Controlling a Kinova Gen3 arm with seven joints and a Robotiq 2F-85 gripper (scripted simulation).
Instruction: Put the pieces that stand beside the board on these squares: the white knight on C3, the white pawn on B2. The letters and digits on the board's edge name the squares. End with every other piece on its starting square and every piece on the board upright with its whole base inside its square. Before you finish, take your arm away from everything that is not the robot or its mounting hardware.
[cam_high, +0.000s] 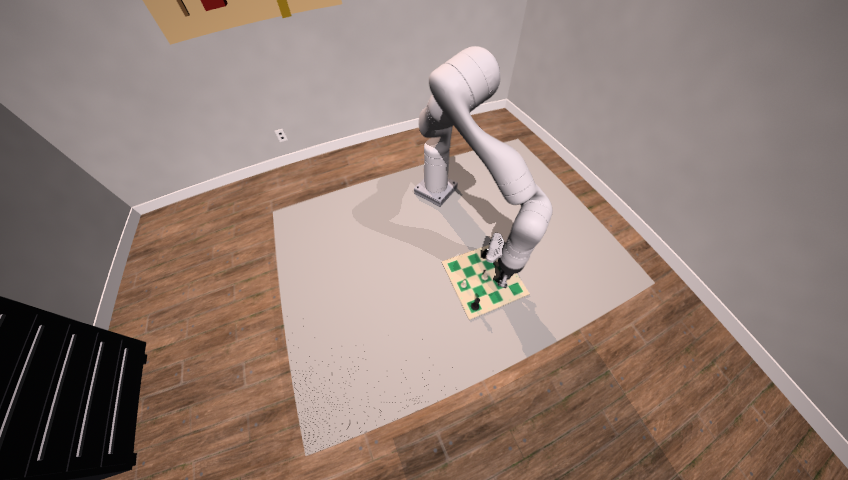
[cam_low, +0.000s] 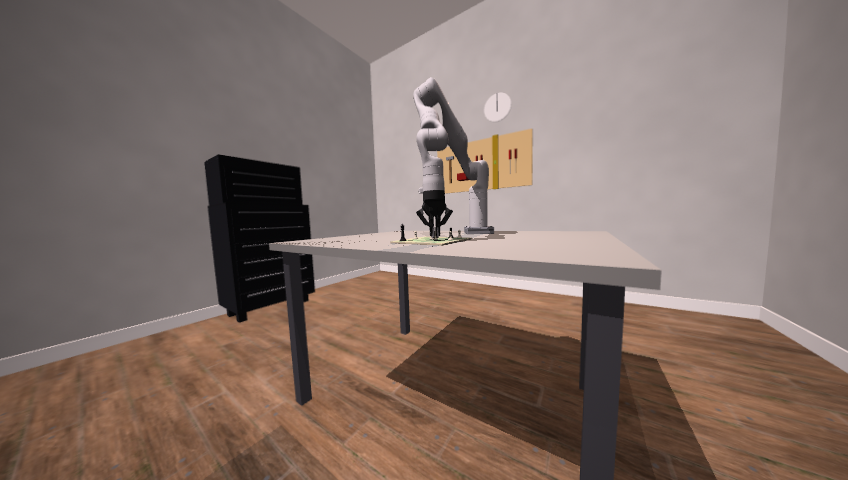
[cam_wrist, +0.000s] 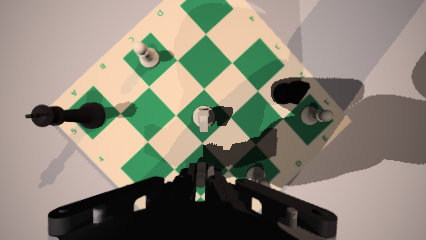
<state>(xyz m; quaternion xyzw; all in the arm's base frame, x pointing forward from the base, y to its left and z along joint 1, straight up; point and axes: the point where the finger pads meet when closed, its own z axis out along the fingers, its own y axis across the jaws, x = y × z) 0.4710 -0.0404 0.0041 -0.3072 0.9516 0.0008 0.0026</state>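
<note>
The tall cream piece lies 40 mm behind my hand, 30 mm to the right of it and 10 mm below it. From my hand the other things lie so: cream chessboard: 40 mm behind, 30 mm to the right, 30 mm below.
</note>
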